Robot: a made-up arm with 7 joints.
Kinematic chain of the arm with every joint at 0, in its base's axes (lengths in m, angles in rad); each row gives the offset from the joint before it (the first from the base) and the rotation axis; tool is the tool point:
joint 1: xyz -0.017 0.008 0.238 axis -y
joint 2: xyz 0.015 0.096 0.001 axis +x
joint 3: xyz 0 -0.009 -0.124 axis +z
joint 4: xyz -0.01 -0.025 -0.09 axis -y
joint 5: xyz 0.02 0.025 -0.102 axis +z
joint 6: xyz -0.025 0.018 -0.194 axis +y
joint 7: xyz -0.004 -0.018 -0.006 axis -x
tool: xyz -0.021 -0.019 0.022
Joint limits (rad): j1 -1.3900..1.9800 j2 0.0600..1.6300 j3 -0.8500..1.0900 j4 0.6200..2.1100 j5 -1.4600..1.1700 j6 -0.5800..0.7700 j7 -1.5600..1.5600
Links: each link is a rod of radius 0.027 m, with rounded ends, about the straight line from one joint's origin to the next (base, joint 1, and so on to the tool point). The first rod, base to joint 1, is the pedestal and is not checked.
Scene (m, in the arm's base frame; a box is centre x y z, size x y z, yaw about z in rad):
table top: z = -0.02
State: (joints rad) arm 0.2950 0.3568 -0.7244 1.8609 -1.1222 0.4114 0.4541
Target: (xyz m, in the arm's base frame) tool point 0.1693 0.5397 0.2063
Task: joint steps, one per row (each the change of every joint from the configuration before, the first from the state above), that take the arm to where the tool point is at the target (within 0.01 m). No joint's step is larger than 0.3 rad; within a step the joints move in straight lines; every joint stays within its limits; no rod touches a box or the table.
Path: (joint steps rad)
1: 0.0358 0.2094 0.0504 -0.2482 0.0212 -0.0735 -0.0500
2: 0.0357 0.2093 0.0504 -0.2482 0.0211 -0.0735 -0.0499
3: 0.0358 0.2094 0.0503 -0.2481 0.0212 -0.0735 -0.0500
4: 0.0358 0.2093 0.0504 -0.2482 0.0211 -0.0735 -0.0499
5: 0.0358 0.2094 0.0504 -0.2482 0.0212 -0.0735 -0.0500

